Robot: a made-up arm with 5 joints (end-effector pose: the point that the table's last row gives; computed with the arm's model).
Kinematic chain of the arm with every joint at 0, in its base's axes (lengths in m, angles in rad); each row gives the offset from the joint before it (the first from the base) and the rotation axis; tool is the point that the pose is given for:
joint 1: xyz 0 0 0.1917 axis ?
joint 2: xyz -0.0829 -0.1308 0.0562 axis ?
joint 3: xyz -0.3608 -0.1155 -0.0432 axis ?
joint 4: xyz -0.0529 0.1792 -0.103 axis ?
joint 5: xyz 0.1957 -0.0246 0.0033 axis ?
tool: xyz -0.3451 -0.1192 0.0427
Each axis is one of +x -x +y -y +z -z.
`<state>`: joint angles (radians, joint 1 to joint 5).
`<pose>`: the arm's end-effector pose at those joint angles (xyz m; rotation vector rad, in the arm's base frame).
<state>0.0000 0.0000 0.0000 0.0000 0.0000</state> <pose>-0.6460 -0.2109 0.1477 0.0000 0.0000 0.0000</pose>
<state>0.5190 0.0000 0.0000 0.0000 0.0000</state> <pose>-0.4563 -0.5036 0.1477 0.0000 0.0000 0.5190</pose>
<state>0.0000 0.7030 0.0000 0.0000 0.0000</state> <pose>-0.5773 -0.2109 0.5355 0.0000 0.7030 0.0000</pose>
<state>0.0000 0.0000 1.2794 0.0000 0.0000</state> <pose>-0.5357 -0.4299 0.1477 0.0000 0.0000 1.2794</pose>
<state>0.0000 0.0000 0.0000 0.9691 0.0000</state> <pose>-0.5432 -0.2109 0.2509 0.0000 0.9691 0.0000</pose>
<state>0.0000 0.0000 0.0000 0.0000 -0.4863</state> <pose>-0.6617 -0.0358 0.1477 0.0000 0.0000 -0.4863</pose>
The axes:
joint 1: +z
joint 2: +y
joint 3: +z
joint 4: +y
joint 5: +z

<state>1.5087 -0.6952 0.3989 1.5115 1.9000</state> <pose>0.3649 0.0304 -0.3716 0.2724 -1.1577 -2.4484</pose>
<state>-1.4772 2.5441 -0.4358 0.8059 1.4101</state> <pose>-0.4973 -0.0454 0.6670 -2.7755 -0.8451 0.4008</pose>
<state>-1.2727 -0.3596 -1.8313 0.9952 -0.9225</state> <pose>-0.2763 -0.0131 0.2203 -1.3968 -0.2697 2.1296</pose>
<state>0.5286 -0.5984 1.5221 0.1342 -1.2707</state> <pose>-0.4569 -0.6040 -0.2907 -0.0481 -0.6168 0.7156</pose>
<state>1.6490 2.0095 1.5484 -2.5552 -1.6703</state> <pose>0.3909 0.2084 1.0916 0.3249 1.2207 -1.0399</pose>
